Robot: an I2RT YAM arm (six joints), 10 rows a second.
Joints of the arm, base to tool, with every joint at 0 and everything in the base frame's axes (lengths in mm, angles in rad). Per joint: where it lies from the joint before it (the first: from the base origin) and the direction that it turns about. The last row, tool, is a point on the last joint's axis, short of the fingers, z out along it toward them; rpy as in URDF.
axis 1: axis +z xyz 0 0 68
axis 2: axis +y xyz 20 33.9 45.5
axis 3: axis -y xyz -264 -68.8 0
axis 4: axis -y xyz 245 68.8 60
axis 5: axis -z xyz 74 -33.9 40.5
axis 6: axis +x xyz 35.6 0 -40.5
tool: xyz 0 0 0 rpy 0 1.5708 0
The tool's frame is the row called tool.
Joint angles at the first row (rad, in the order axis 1, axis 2, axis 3, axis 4, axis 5, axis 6):
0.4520 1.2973 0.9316 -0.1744 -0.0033 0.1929
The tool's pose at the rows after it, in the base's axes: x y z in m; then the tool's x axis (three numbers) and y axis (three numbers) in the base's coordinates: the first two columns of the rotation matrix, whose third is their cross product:
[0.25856 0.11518 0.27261 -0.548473 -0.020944 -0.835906 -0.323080 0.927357 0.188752]
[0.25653 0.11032 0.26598 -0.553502 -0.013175 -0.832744 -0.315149 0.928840 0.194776]
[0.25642 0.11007 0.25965 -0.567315 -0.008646 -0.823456 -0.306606 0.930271 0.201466]
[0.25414 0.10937 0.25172 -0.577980 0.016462 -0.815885 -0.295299 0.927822 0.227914]
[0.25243 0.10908 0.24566 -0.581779 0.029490 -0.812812 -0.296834 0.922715 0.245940]
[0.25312 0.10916 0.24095 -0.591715 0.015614 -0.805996 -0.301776 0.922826 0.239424]
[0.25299 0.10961 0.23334 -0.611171 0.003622 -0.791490 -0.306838 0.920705 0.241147]
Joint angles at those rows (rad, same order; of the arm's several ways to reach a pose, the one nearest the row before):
0.4152 1.2608 0.8782 -0.1592 -0.0307 0.2036
0.4010 1.2498 0.8456 -0.1410 -0.0399 0.2056
0.4004 1.2562 0.8297 -0.1331 -0.0399 0.2150
0.4004 1.2533 0.7961 -0.1038 -0.0467 0.2431
0.4003 1.2516 0.7690 -0.0748 -0.0589 0.2571
0.3988 1.2622 0.7628 -0.0739 -0.0644 0.2472
0.3990 1.2756 0.7498 -0.0725 -0.0762 0.2439

